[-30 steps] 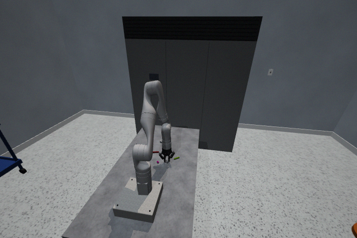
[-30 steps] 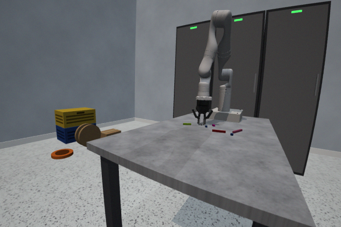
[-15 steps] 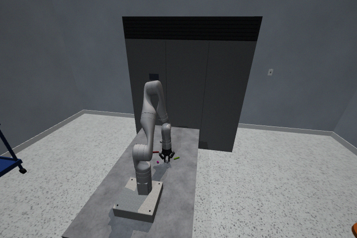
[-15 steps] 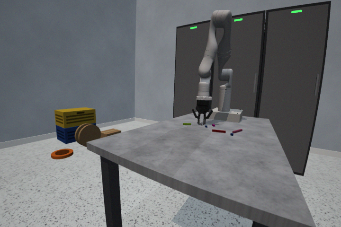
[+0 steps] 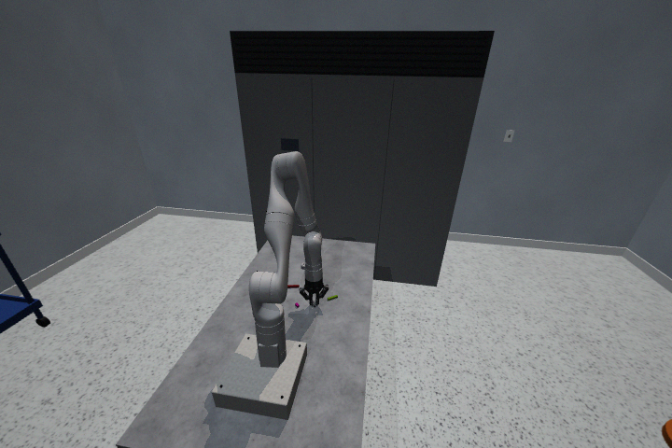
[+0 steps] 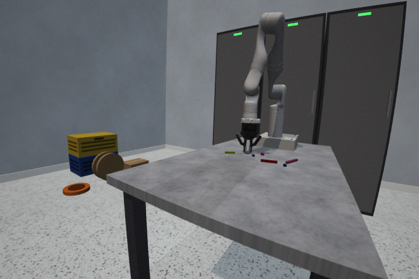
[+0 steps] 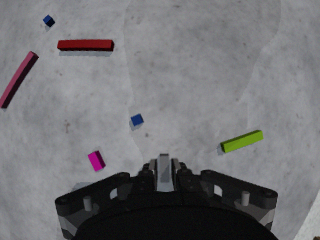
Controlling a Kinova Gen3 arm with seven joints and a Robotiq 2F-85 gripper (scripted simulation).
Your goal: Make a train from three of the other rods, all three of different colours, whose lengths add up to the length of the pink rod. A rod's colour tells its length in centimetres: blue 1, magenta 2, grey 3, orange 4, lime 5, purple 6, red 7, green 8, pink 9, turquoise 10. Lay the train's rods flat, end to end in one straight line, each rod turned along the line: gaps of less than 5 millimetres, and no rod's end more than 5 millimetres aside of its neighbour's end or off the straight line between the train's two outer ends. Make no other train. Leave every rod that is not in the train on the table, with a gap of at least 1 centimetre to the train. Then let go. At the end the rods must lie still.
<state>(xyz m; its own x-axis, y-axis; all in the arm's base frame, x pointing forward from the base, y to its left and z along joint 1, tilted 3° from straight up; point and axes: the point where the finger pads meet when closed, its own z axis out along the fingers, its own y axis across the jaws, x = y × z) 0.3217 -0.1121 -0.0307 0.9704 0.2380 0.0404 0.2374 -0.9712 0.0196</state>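
The magenta rod lies 1 cm behind my hand, 8 cm to the left of it and 1 cm below it. The rest, counted from my hand: red rod (12 cm ahead, 12 cm to the left, 1 cm below); lime rod (5 cm ahead, 8 cm to the right, 1 cm below); grey rod (1 cm below).
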